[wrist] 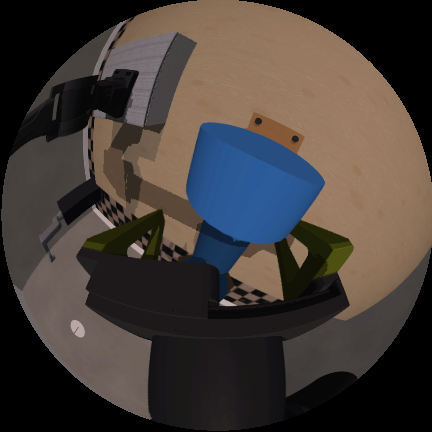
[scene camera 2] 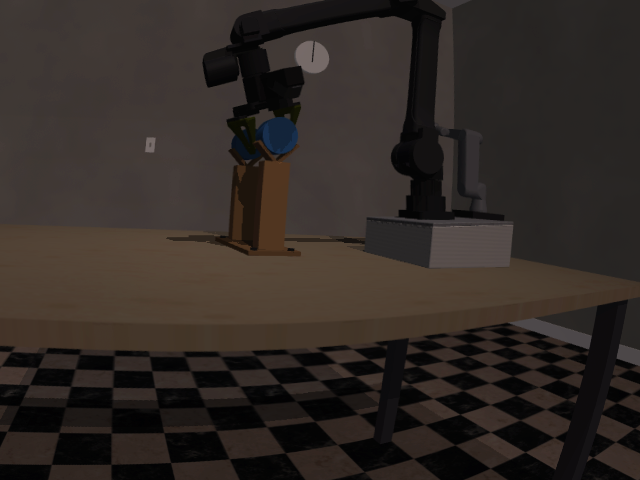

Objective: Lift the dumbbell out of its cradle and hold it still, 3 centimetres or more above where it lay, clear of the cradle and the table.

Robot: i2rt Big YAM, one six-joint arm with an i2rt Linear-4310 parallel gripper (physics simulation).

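Where they show: arm's base at its link origin: (wrist: pixel 119 91) (scene camera 2: pixel 426 218).
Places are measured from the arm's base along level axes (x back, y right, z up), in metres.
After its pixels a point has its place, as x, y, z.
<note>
The blue dumbbell (scene camera 2: pixel 279 135) {-0.334, -0.061, 0.131} (wrist: pixel 250 185) {-0.336, -0.052, 0.167} rests in the V-shaped supports at the top of the brown cradle (scene camera 2: pixel 272 206) {-0.335, -0.059, 0.002} (wrist: pixel 275 132) {-0.333, -0.060, -0.046}. Its near round head hides part of the handle and one fingertip in both views. My gripper (scene camera 2: pixel 272 140) {-0.337, 0.011, 0.115} (wrist: pixel 217 214) {-0.337, 0.011, 0.115} is open, with nothing held. It is low over the dumbbell, tilted, with its two green fingers on opposite sides of the handle between the heads. In the wrist view the handle (wrist: pixel 220 245) {-0.348, -0.001, 0.151} passes between the fingers, nearer the right one. Whether a finger touches it, I cannot tell.
The cradle stands on the wooden table (scene camera 2: pixel 155 289) {-0.502, -0.404, -0.084} (wrist: pixel 310 65) {-0.303, -0.234, -0.084}. My arm's base is on a white ribbed block (scene camera 2: pixel 471 243) {0.026, -0.153, -0.037} (wrist: pixel 145 65) {-0.053, -0.074, -0.003} to the right in the scene view. A grey arm (scene camera 2: pixel 469 162) stands behind it. The near table edge runs across the scene view.
</note>
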